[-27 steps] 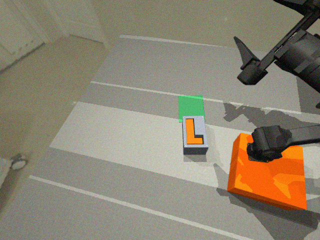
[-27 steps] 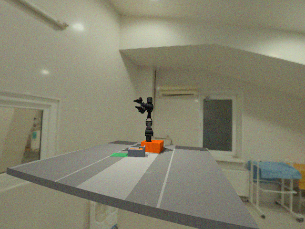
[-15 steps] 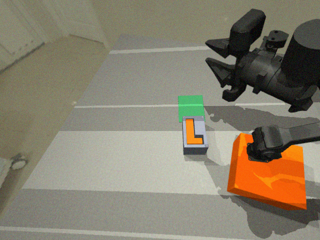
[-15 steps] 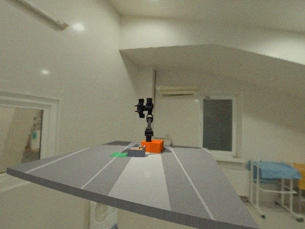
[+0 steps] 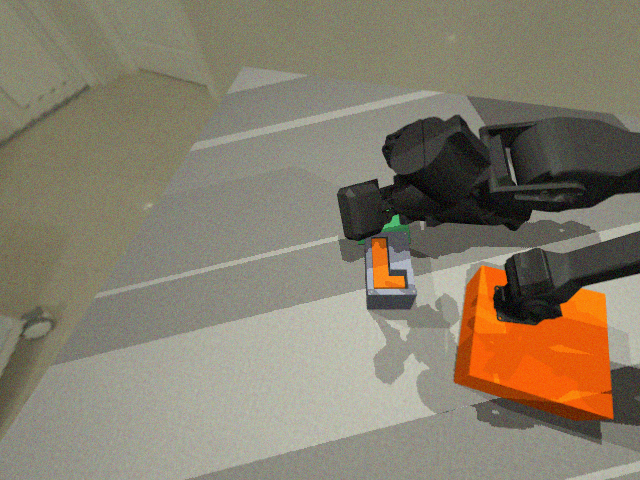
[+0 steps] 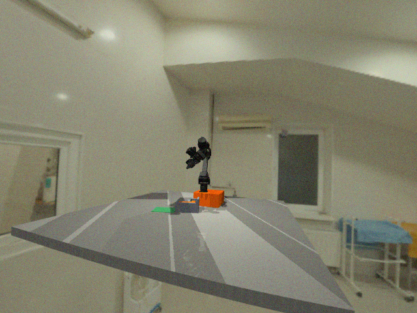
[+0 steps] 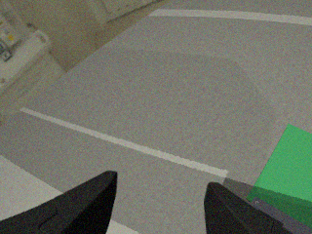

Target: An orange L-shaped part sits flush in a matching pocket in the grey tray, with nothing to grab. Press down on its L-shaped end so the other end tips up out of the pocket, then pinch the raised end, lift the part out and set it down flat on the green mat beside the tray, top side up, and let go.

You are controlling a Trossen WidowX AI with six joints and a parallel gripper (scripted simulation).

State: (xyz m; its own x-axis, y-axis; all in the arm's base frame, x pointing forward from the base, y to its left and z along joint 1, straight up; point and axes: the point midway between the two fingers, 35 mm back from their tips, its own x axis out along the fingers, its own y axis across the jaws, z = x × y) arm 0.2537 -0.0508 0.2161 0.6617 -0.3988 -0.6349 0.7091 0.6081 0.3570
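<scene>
My gripper tip is now 6 cm past the orange L-shaped part and 25 cm above it. From my gripper tip the other things lie so: green mat (4 cm behind, 16 cm to the right, 31 cm below).
</scene>
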